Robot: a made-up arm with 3 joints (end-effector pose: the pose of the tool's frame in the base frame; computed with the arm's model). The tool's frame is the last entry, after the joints.
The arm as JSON. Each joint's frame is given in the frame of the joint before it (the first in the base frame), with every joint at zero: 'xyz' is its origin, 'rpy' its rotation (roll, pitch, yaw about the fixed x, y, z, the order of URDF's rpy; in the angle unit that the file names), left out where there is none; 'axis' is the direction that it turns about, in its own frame. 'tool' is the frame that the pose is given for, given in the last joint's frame.
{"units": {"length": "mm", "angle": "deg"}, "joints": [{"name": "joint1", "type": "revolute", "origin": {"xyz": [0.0, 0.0, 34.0], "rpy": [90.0, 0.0, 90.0]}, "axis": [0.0, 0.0, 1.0]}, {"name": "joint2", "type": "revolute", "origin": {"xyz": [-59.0, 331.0, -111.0], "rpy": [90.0, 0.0, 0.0]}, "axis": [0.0, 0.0, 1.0]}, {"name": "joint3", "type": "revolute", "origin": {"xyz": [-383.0, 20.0, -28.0], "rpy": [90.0, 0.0, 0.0]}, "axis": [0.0, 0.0, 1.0]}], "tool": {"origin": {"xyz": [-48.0, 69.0, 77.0], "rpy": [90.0, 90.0, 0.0]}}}
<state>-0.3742 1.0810 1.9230</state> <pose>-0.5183 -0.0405 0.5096 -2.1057 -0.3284 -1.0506</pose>
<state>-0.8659 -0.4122 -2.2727</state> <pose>-0.0433 0.0487 0.5430 1.4502 0.3101 0.2761</pose>
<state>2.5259 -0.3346 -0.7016</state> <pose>-0.0417 0.1937 -0.4403 -3.0291 -0.1908 -0.2766</pose>
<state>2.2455 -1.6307 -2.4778</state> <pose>0.1946 -0.2386 -0.2821 -0.5891 -0.8939 -1.6665</pose>
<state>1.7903 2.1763 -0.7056</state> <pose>-0.3867 -0.3125 0.1704 -1.2388 0.9315 2.8368</pose>
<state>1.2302 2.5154 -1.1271</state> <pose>-0.2648 -0.1858 0.3661 -0.0314 0.5852 -2.9045</pose>
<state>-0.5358 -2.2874 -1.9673</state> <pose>0.1533 0.2565 0.2787 2.3391 0.3952 2.3627</pose>
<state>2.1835 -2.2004 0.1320</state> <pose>0.2779 -0.3314 -0.0109 -2.5763 -0.7225 -2.4734</pose>
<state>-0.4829 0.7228 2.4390</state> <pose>-0.4124 -0.0730 0.5721 -2.8136 -0.3122 -0.6632</pose>
